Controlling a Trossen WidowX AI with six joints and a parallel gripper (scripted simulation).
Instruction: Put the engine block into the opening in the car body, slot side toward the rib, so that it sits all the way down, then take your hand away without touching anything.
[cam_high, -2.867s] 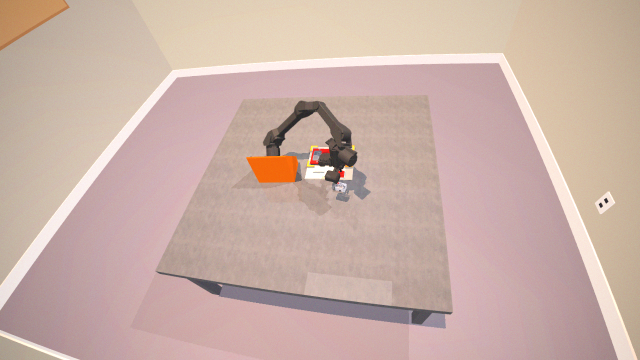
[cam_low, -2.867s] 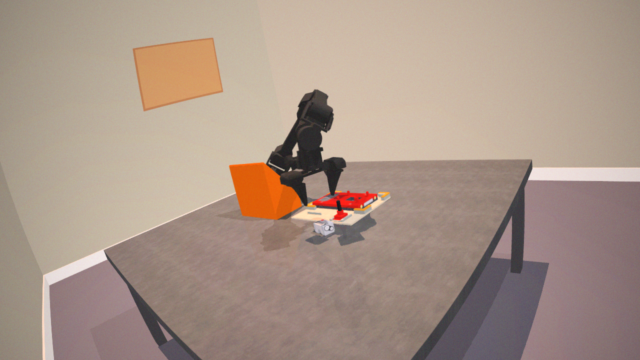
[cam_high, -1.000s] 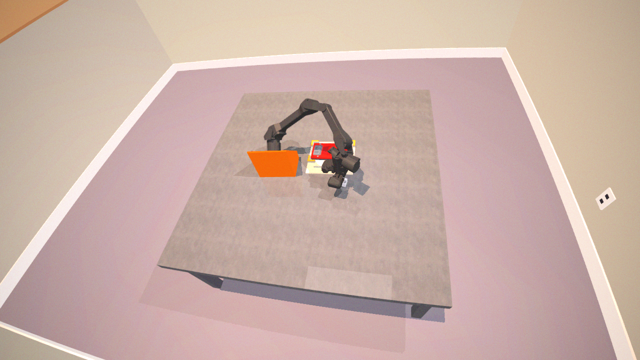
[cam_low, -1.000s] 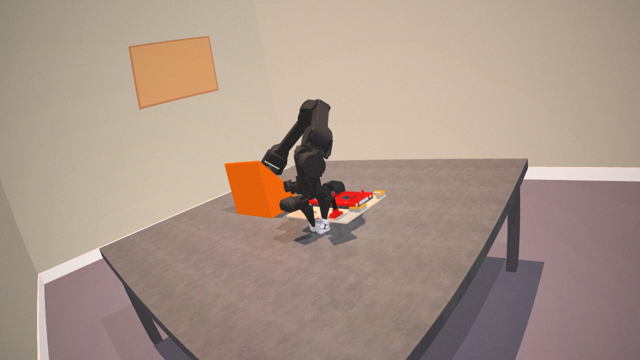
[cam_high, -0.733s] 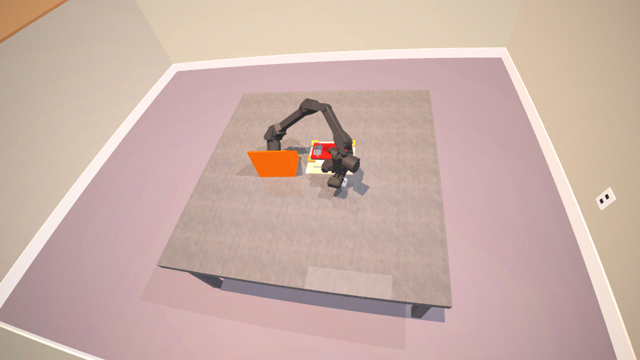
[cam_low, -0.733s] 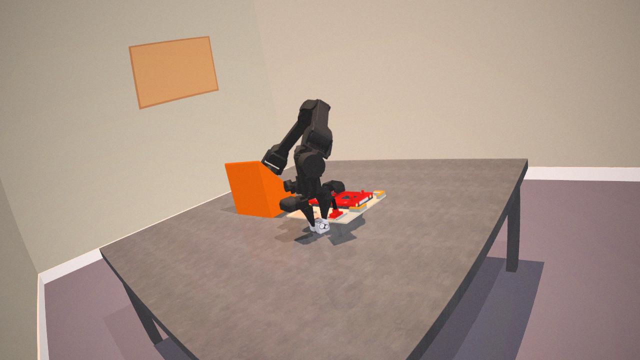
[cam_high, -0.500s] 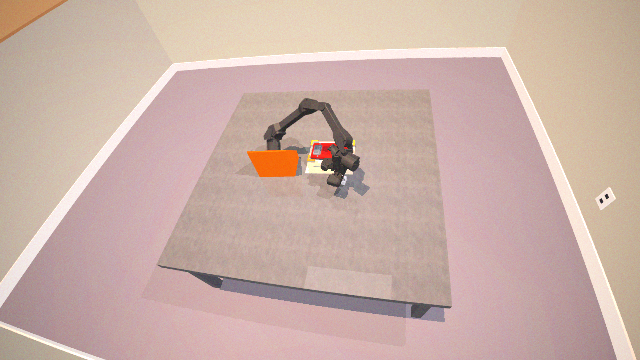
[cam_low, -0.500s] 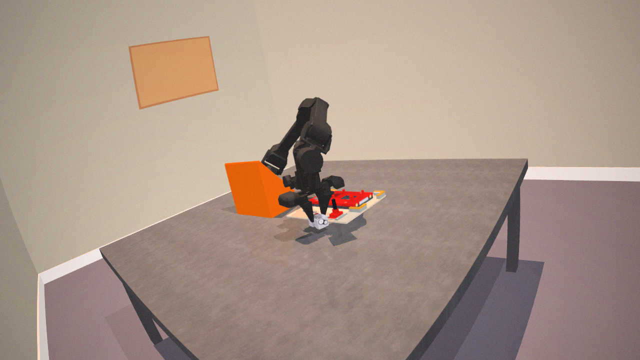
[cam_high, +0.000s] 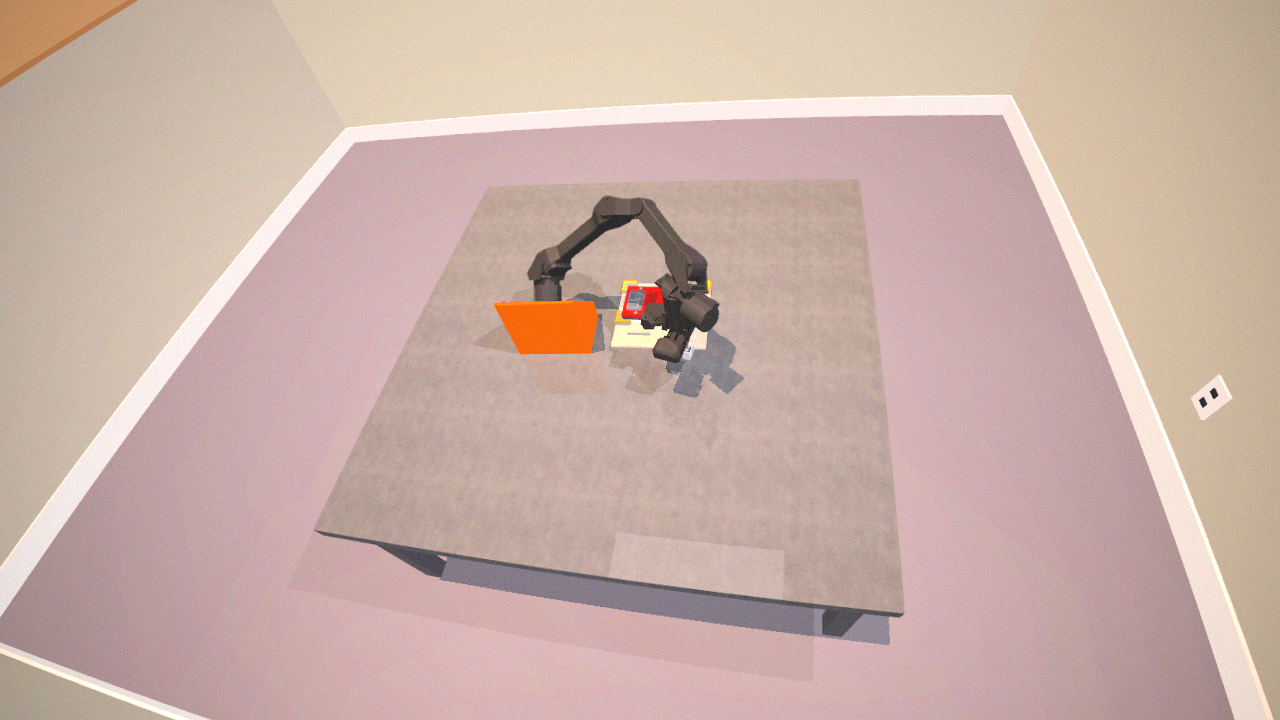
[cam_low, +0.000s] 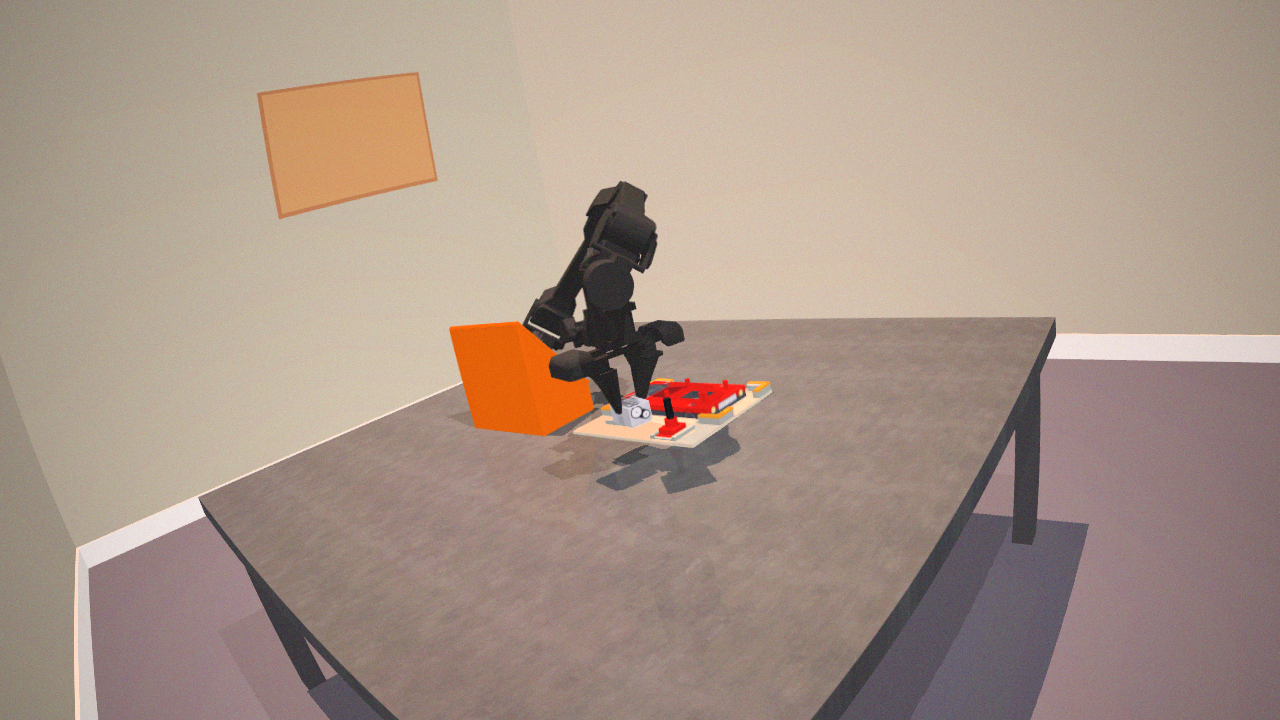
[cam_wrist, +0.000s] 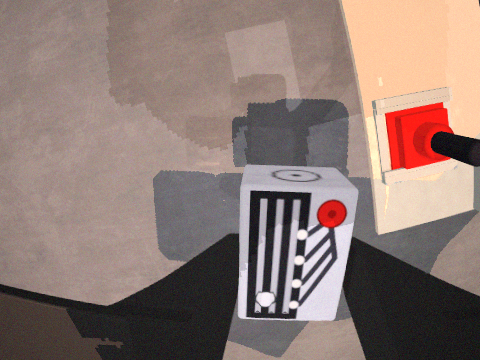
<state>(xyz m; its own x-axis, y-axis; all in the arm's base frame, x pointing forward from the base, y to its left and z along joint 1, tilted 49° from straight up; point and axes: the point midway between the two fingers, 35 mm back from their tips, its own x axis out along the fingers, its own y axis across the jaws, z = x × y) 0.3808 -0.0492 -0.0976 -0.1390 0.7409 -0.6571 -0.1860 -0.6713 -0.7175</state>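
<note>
The pale plate lies 180 mm to the left of my gripper tip, 80 mm behind it and 70 mm below it. Round my gripper tip: engine block 10 mm below.
</note>
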